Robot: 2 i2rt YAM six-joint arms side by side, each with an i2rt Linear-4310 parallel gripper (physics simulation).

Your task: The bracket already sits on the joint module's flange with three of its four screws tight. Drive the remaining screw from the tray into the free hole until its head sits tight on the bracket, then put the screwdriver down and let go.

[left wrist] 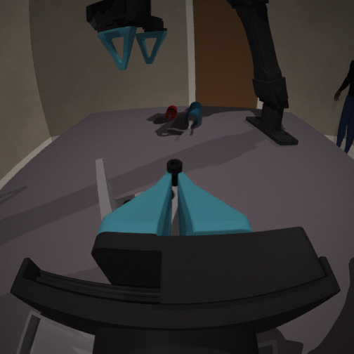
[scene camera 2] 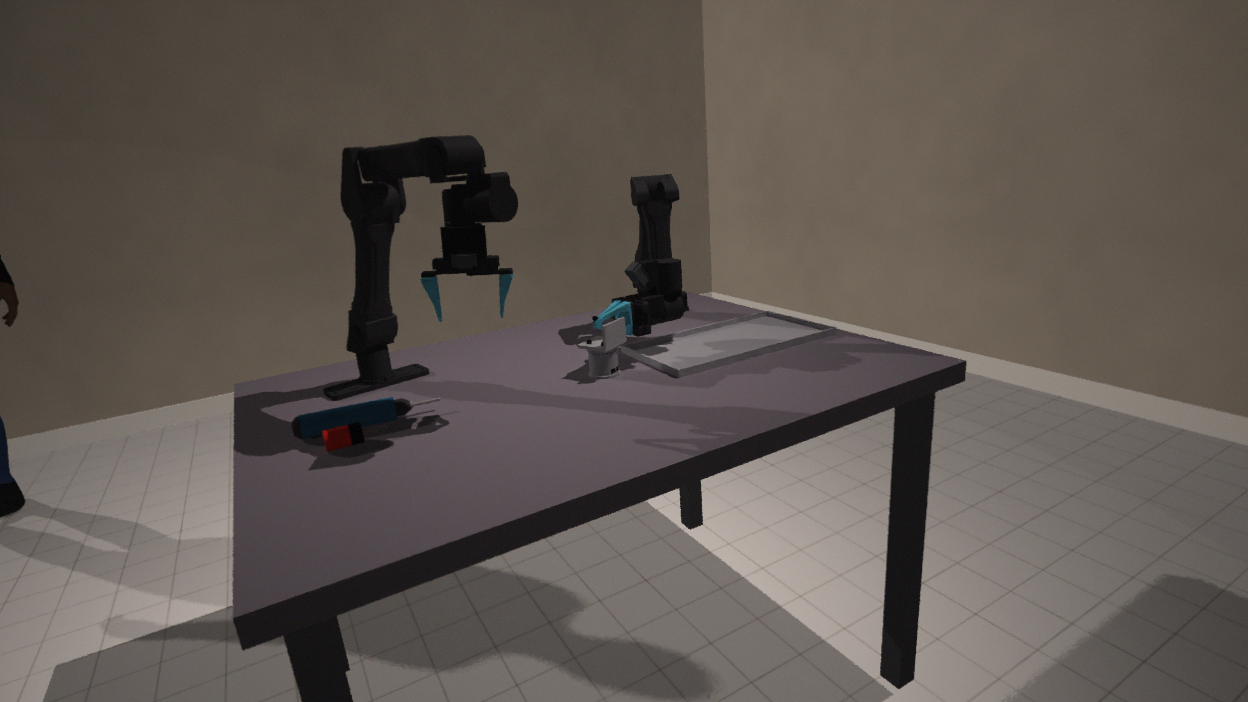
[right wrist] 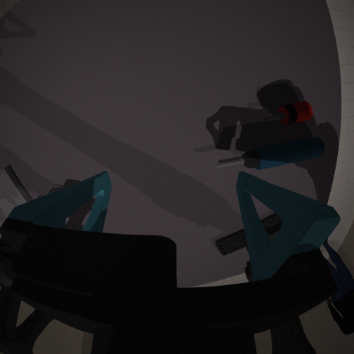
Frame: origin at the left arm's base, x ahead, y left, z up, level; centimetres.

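Where they show: left gripper, fingertip midpoint: (scene camera 2: 593,324); right gripper, fingertip midpoint: (scene camera 2: 471,319); right arm's base, origin of the base link: (scene camera 2: 378,383).
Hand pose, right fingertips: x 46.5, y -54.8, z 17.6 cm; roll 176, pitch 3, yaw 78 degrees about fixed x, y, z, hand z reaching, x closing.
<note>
Things, the pixels of their top centre, and the offset from my right fingertips. "spot": a spot on its surface instead.
- pale joint module, middle of its top: (scene camera 2: 601,342) dx -9.4, dy +26.0, dz -11.2 cm
- blue screwdriver, middle of its top: (scene camera 2: 367,402) dx -9.2, dy -18.0, dz -13.5 cm
- short red-handled driver, middle of its top: (scene camera 2: 354,423) dx -2.0, dy -20.5, dz -14.1 cm
- shallow grey tray, surface spot: (scene camera 2: 678,372) spot: dx +1.5, dy +36.7, dz -16.5 cm
My left gripper (scene camera 2: 598,321) (left wrist: 174,178) is shut on a black screw (left wrist: 174,165), whose head stands upright above the fingertips. The fingers are close by the bracket (scene camera 2: 615,333) (left wrist: 103,187), which sits on the pale joint module (scene camera 2: 603,362). Dark screw heads show partly on the bracket behind the fingers; the free hole is hidden. My right gripper (scene camera 2: 471,317) (left wrist: 137,66) (right wrist: 173,178) is open and empty, high above the table. A blue screwdriver (scene camera 2: 350,417) (left wrist: 194,113) (right wrist: 292,152) lies on the table, with a thin shaft.
A short red-handled driver (scene camera 2: 338,436) (left wrist: 171,111) (right wrist: 298,113) lies beside the blue one. A shallow grey tray (scene camera 2: 678,372) lies right of the joint module. The right arm's base plate (scene camera 2: 410,375) (left wrist: 282,137) is behind the screwdrivers in the scene view.
</note>
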